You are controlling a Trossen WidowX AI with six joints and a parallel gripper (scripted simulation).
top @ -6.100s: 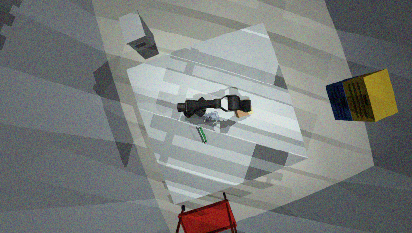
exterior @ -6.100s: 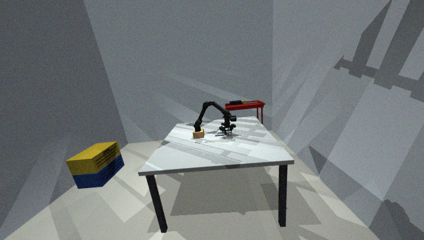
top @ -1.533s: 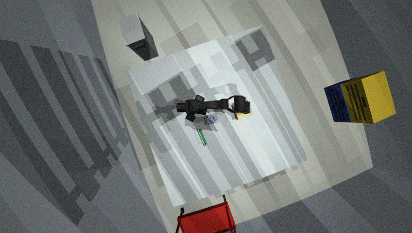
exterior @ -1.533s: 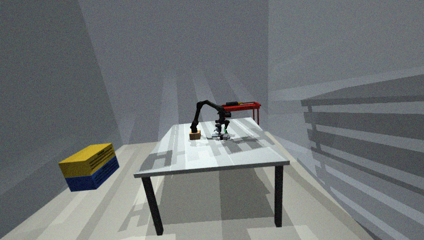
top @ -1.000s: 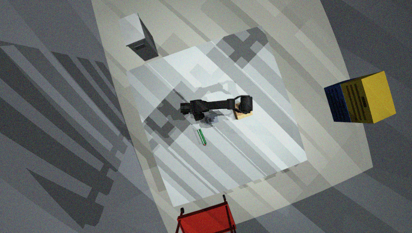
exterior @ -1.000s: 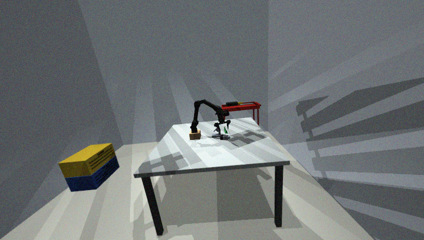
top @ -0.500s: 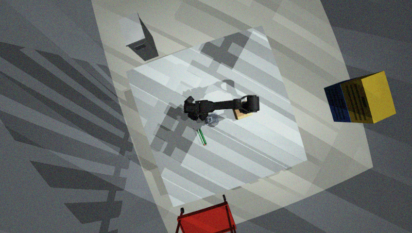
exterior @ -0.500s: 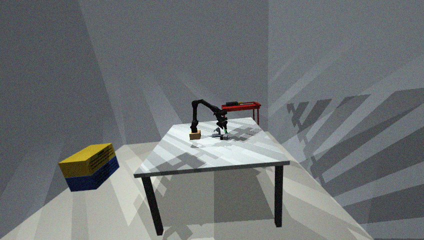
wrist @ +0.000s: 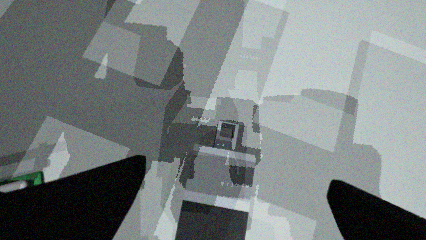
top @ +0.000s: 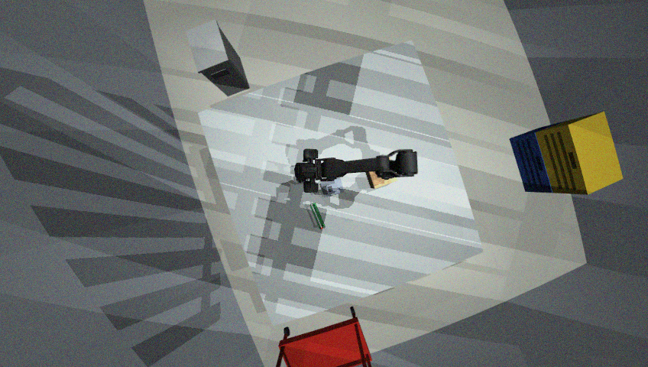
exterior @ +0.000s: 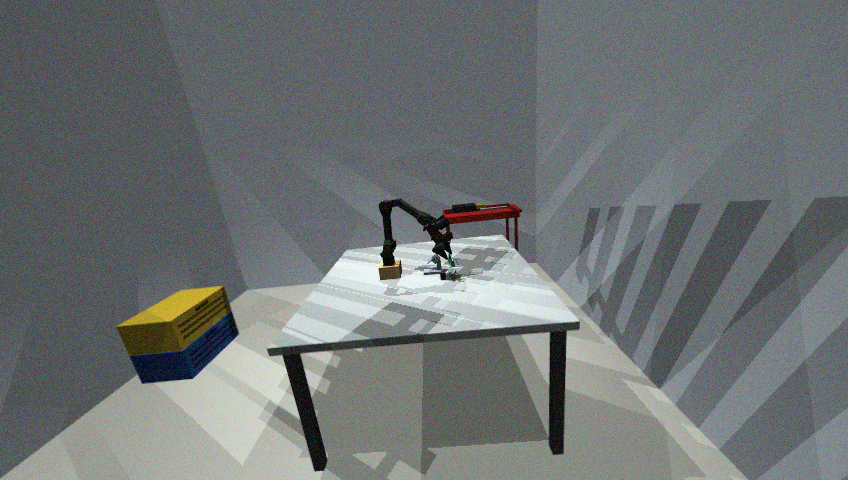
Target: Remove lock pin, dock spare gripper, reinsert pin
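Now: the spare gripper 110 mm below my gripper tip. From my gripper tip the other things lie so: green part (240 mm to the left, 110 mm below); grey mount (100 mm behind, 120 mm to the left, 80 mm below).
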